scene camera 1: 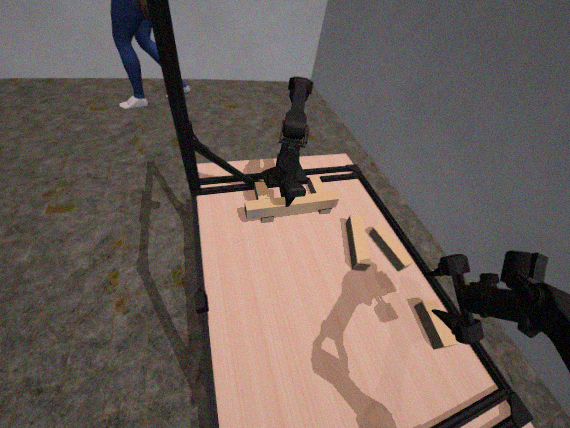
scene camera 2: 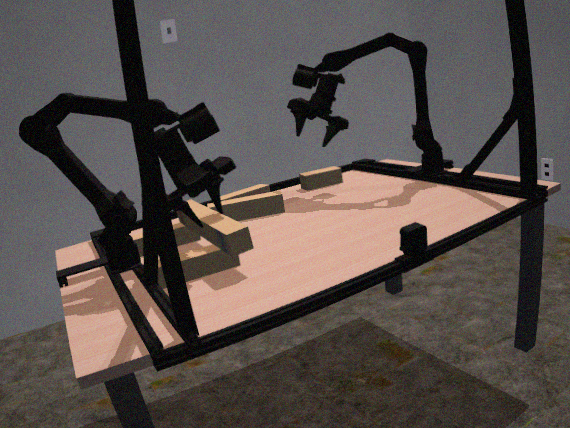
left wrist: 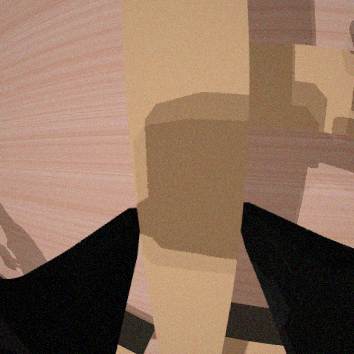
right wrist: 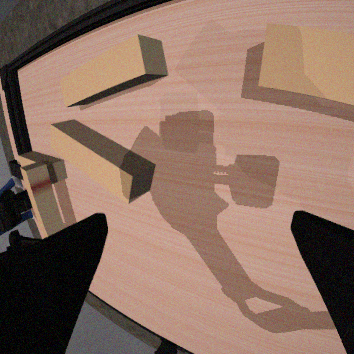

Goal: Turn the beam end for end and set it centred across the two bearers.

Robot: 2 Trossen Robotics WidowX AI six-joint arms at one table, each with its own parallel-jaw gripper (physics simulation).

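Frame: origin at the left arm's base, x down, y back, z left, level; centimetres.
Where they show: left gripper, fingertip midpoint: (scene camera 1: 285,202) (scene camera 2: 211,220) (left wrist: 189,214); right gripper, fingertip midpoint: (scene camera 1: 429,292) (scene camera 2: 310,141) (right wrist: 201,222); left arm's base, origin of the base link: (scene camera 2: 124,266); right arm's base, origin of the base link: (scene camera 2: 433,172).
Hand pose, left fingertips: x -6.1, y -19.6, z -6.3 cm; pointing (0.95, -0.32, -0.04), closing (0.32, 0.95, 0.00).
Each offset is from my left fingertips to the top centre of the thing. "*": to the spot under its first point.
The beam {dx -1.1, dy -0.1, dz +3.1 cm} (scene camera 1: 310,201) (scene camera 2: 237,231) (left wrist: 185,60) (right wrist: 47,212) lies across the two bearers, on them or barely above; contact is hard to see. One bearer {dx +3.7, dy +7.0, dz -5.6 cm} (scene camera 1: 261,189) (scene camera 2: 200,265) and the other bearer {dx +3.7, dy +7.0, dz +17.8 cm} (scene camera 1: 316,184) (scene camera 2: 187,234) run roughly crosswise beneath it. In scene camera 1 the beam sticks out farther past the bearer at the picture's left. A red band shows on the beam in the right wrist view. My left gripper (scene camera 1: 291,200) (scene camera 2: 210,218) (left wrist: 189,214) is shut on the beam near its middle. My right gripper (scene camera 1: 434,292) (scene camera 2: 312,140) (right wrist: 201,222) is open, empty and high above the table.
Two loose blocks, one block {dx +3.1, dy -17.4, dz +22.7 cm} (scene camera 1: 359,242) (scene camera 2: 257,206) (right wrist: 92,160) and another block {dx +3.7, dy -21.9, dz +34.2 cm} (scene camera 1: 395,246) (right wrist: 107,72), lie near the far rail in scene camera 2. A shorter block {dx +3.4, dy -48.6, dz +33.1 cm} (scene camera 1: 441,327) (scene camera 2: 321,178) (right wrist: 310,60) lies below the right gripper. A black upright post {* dx -32.3, dy +15.8, dz -30.0 cm} (scene camera 1: 172,85) (scene camera 2: 135,75) stands near the left arm.
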